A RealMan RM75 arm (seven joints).
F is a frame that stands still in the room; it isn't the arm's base.
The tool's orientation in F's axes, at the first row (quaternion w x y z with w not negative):
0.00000 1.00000 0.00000 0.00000
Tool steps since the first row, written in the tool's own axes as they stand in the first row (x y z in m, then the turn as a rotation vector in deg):
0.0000 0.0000 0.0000 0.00 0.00 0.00
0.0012 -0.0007 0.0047 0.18 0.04 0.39
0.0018 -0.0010 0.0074 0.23 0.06 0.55
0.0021 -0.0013 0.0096 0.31 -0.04 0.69
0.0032 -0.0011 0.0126 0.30 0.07 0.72
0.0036 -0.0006 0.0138 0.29 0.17 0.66
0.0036 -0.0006 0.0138 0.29 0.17 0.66
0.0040 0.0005 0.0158 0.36 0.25 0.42
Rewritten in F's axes. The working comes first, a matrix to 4 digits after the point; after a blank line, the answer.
The tool's axes in the first row as the columns of a matrix, in F's axes (used below as rounded here):
1.0000 0.0000 0.0000
0.0000 -1.0000 0.0000
0.0000 0.0000 -1.0000

0.0000 0.0000 0.0000 0.00 0.00 0.00
0.0012 0.0007 -0.0047 0.18 -0.04 -0.39
0.0018 0.0010 -0.0074 0.23 -0.06 -0.55
0.0021 0.0013 -0.0096 0.31 0.04 -0.69
0.0032 0.0011 -0.0126 0.30 -0.07 -0.72
0.0036 0.0006 -0.0138 0.29 -0.17 -0.66
0.0036 0.0006 -0.0138 0.29 -0.17 -0.66
0.0040 -0.0005 -0.0158 0.36 -0.25 -0.42

